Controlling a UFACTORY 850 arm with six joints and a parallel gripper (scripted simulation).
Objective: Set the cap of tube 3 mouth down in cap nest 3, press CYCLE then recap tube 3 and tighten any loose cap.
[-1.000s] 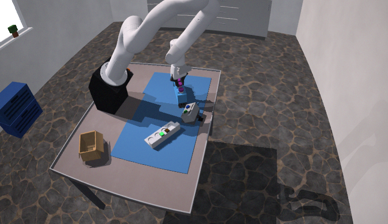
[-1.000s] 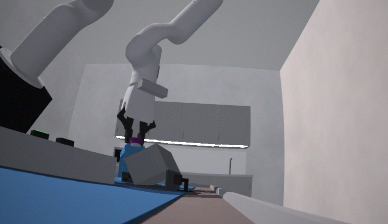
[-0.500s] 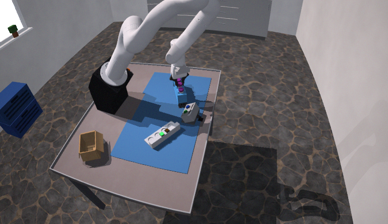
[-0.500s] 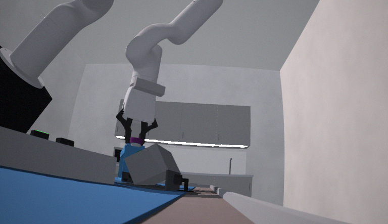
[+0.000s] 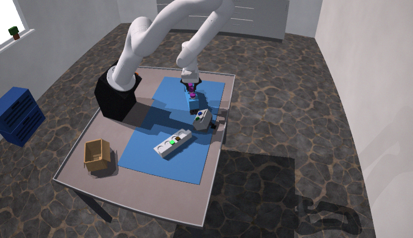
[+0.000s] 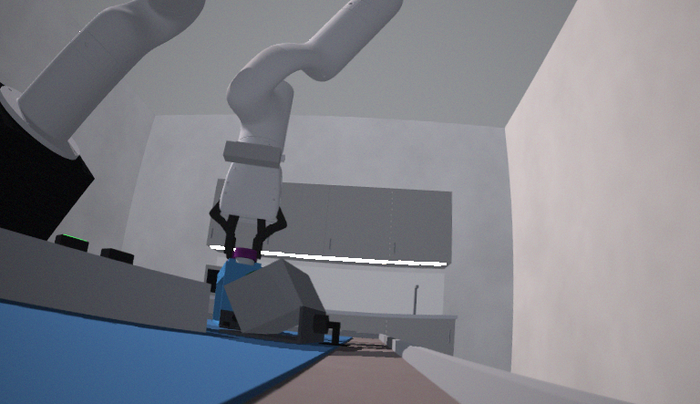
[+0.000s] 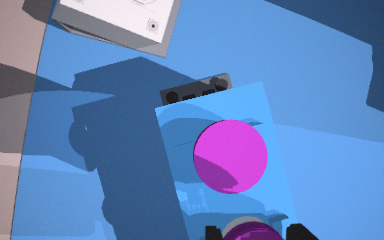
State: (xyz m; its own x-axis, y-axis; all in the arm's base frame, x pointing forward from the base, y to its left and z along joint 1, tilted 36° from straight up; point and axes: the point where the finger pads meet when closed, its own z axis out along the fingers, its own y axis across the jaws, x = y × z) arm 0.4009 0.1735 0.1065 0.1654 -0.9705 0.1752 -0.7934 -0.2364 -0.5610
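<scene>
Right now my hand is 10 mm above the magenta cap. Also, from my hand: grey key housing: 170 mm to the right, 110 mm ahead, 80 mm below; then blue key: 140 mm to the right, 90 mm ahead, 60 mm below; then green key: 190 mm to the right, 90 mm ahead, 60 mm below.
</scene>
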